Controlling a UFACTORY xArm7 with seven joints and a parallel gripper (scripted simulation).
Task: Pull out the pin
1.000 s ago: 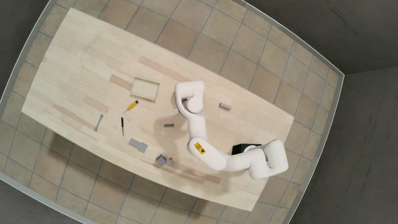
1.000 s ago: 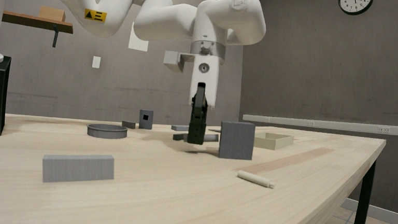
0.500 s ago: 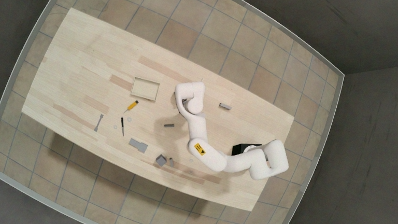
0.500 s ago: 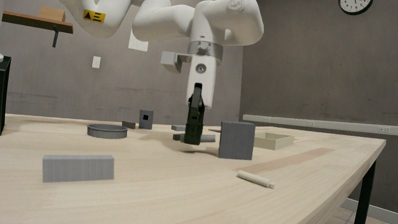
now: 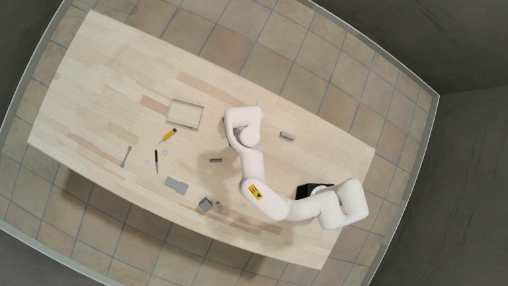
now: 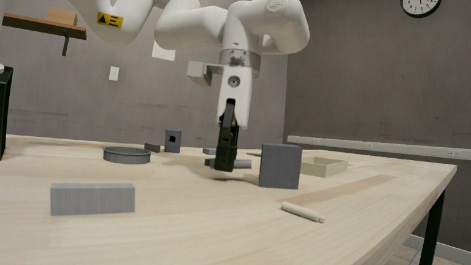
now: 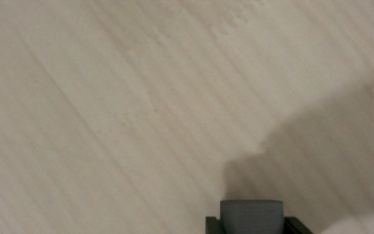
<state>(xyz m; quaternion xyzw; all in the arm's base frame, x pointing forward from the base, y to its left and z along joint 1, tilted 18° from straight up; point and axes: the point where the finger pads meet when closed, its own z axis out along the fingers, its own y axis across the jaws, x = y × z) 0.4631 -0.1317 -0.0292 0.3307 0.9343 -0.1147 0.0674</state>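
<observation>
The small grey bar lies 14 cm to the left of my hand, 6 cm ahead of it and 3 cm below it. The rest, counted from my hand: shallow tray (29 cm ahead, 3 cm below); then round grey dish (19 cm to the left, 14 cm behind, 3 cm below); then cream peg (20 cm to the right, 3 cm below, 1 cm behind).
</observation>
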